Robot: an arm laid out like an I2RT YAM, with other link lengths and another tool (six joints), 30 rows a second.
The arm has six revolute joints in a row. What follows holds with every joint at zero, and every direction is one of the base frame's.
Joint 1 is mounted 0.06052 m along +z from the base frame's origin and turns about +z.
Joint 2 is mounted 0.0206 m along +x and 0.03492 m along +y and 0.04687 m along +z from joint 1 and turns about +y.
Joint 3 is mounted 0.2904 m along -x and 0.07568 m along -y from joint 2 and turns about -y.
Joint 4 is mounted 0.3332 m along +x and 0.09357 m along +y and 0.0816 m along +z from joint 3 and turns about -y.
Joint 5 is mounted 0.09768 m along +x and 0.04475 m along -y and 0.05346 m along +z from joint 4 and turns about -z.
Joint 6 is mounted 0.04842 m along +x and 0.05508 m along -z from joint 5 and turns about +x.
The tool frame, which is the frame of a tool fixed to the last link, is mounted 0.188 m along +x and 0.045 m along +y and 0.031 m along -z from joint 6; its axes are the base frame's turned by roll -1.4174, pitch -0.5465 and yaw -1.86 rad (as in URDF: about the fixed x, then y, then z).
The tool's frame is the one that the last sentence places.
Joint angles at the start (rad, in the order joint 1, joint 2, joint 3, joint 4, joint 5, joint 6):
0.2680 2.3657 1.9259 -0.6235 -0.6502 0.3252
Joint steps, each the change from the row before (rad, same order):
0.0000 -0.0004 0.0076 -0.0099 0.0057 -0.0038
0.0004 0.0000 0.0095 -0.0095 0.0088 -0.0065
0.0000 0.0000 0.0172 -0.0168 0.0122 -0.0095
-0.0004 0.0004 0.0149 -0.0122 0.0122 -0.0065
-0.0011 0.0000 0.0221 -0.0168 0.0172 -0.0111
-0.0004 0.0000 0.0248 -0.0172 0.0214 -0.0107
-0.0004 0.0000 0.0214 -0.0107 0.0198 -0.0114
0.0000 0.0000 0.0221 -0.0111 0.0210 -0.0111
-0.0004 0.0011 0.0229 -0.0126 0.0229 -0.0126
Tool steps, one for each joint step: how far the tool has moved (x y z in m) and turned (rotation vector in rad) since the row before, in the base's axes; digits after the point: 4 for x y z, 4 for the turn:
0.0006 -0.0008 0.0015 -0.0061 -0.0021 -0.0001
0.0013 -0.0009 0.0016 -0.0088 -0.0065 0.0007
0.0023 -0.0015 0.0036 -0.0123 -0.0096 0.0008
0.0028 -0.0017 0.0030 -0.0112 -0.0094 -0.0017
0.0044 -0.0027 0.0051 -0.0157 -0.0163 -0.0015
0.0052 -0.0028 0.0057 -0.0186 -0.0191 -0.0032
0.0054 -0.0025 0.0053 -0.0168 -0.0220 -0.0020
0.0054 -0.0025 0.0055 -0.0177 -0.0222 -0.0026
0.0054 -0.0033 0.0048 -0.0203 -0.0216 -0.0030

